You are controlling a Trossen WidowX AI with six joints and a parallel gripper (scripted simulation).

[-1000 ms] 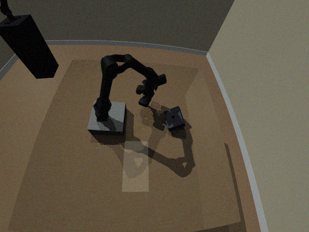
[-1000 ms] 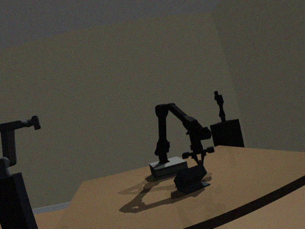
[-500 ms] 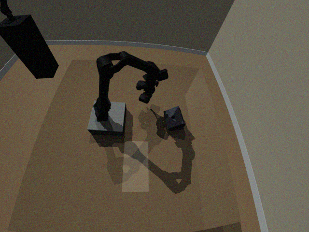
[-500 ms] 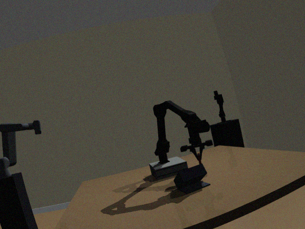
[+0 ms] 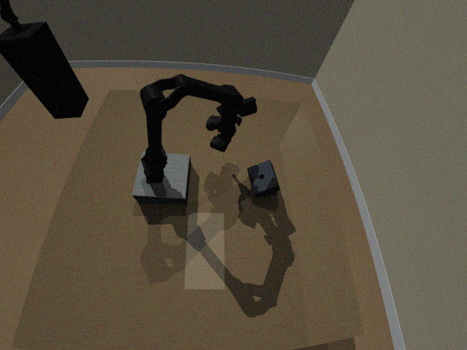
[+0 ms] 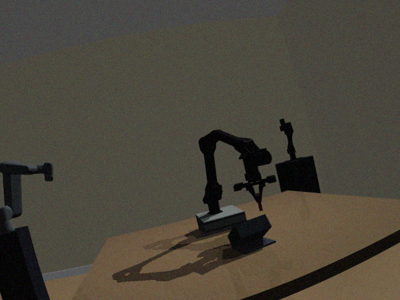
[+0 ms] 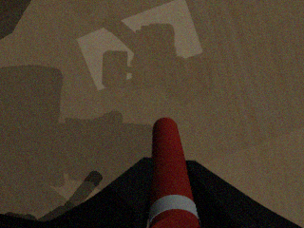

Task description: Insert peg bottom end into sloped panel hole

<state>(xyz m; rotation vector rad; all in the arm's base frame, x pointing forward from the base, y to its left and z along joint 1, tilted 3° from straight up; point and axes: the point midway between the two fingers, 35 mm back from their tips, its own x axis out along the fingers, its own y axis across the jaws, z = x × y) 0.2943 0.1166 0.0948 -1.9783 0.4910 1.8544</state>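
My gripper tip is now 160 mm short of the sloped panel, 150 mm to the left of it and 70 mm above it. From my gripper tip the other things lie so: red round peg (20 mm above).
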